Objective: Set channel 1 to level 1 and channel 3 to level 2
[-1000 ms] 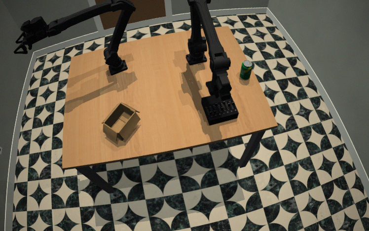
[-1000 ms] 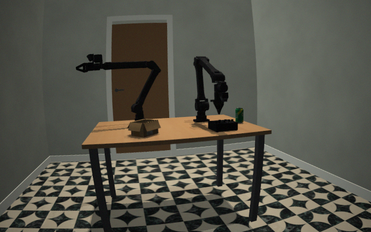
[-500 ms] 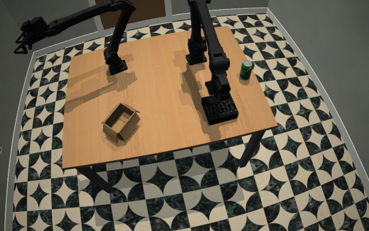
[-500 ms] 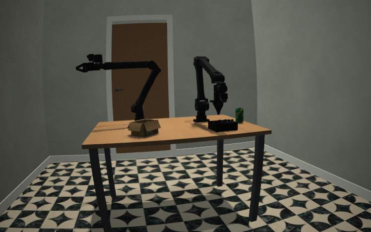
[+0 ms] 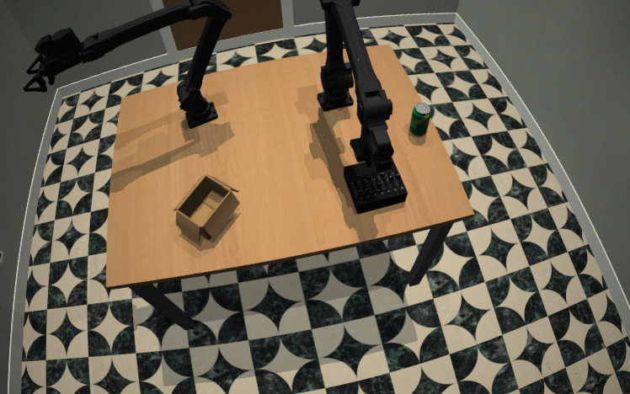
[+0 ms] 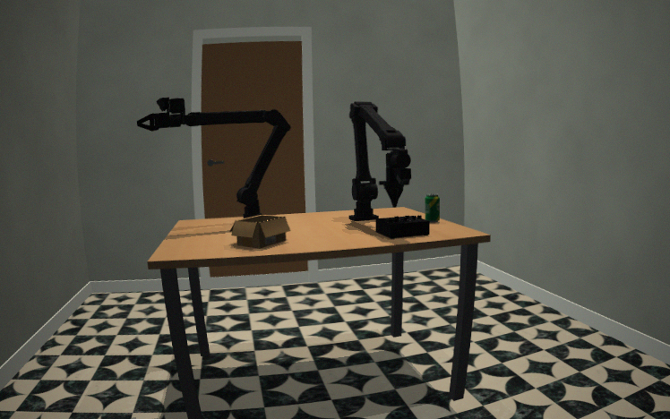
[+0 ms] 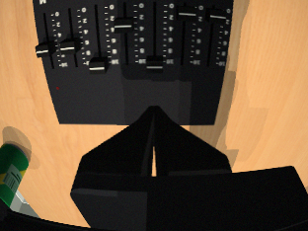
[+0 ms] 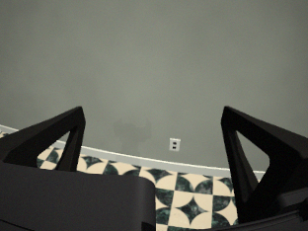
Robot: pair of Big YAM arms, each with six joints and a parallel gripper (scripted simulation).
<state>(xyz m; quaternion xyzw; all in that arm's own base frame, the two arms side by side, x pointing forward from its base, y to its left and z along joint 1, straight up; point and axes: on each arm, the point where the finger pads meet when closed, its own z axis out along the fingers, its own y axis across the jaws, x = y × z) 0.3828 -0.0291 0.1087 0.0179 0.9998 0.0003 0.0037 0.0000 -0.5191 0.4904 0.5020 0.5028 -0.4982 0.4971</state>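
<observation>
Right now my left hand is 40 mm above the channel 3 knob and 20 mm short of it. The rest, counted from my left hand: channel 1 fader knob 70 mm ahead, 40 mm below, 30 mm to the right; channel 2 cap 60 mm ahead, 40 mm below, 10 mm to the right; channel 4 fader cap 50 mm ahead, 40 mm below, 30 mm to the left.
</observation>
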